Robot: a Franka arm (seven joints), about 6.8 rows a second.
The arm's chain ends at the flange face. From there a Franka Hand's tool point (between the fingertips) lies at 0.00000 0.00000 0.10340 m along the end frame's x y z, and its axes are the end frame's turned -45 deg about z.
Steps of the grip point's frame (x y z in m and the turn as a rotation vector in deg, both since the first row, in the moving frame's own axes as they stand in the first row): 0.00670 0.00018 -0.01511 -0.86 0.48 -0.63; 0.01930 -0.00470 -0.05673 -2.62 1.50 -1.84; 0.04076 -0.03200 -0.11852 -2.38 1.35 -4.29
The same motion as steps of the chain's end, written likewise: 0.00315 -0.00509 -0.01509 -0.27 0.95 -0.63; 0.00505 -0.01831 -0.05659 -0.79 2.91 -1.84; 0.00139 -0.05258 -0.11840 -0.73 2.64 -4.29
